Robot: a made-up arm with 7 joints.
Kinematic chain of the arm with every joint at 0, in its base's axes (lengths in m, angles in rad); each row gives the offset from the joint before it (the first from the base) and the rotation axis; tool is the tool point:
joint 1: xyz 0 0 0 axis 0 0.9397 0.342
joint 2: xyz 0 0 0 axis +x
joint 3: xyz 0 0 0 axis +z
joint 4: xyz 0.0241 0 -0.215 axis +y
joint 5: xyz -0.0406 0 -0.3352 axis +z
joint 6: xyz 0 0 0 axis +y
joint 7: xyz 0 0 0 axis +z
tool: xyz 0 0 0
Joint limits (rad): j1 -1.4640..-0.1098 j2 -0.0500..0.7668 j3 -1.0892..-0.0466 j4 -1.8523..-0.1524 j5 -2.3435..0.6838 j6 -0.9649..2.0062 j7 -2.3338..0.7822
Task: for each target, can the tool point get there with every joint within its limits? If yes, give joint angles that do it. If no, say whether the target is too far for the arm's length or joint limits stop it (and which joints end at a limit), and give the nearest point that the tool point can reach.
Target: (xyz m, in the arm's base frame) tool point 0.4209 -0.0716 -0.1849
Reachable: yes | joints -0.5974 0.6384 -0.7119 -1.4125 -1.8393 0.4307 -1.9591
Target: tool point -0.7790 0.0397 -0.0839
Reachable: no: too far | nearest point 0.0427 -0.3884 0.0310 | short by 0.934 m
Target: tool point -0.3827 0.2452 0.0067
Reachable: no: joint limits stop it (at a limit: joint 1, joint 2, joint 3, joint 4) | nearest point 0.0728 0.3594 -0.4147 | short by 0.631 m
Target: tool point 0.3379 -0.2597 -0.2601
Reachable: yes | joints -0.5787 0.0968 -0.8894 -1.1526 -1.5666 0.6204 -0.8115
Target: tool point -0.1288 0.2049 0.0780
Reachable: no: joint limits stop it (at a limit: joint 1, joint 2, joint 3, joint 4) | nearest point 0.1910 -0.0688 0.3353 | short by 0.493 m
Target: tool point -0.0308 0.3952 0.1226
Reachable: no: joint limits stop it (at a limit: joint 1, joint 2, joint 3, joint 4) | nearest point 0.0900 0.3798 -0.3925 | short by 0.529 m
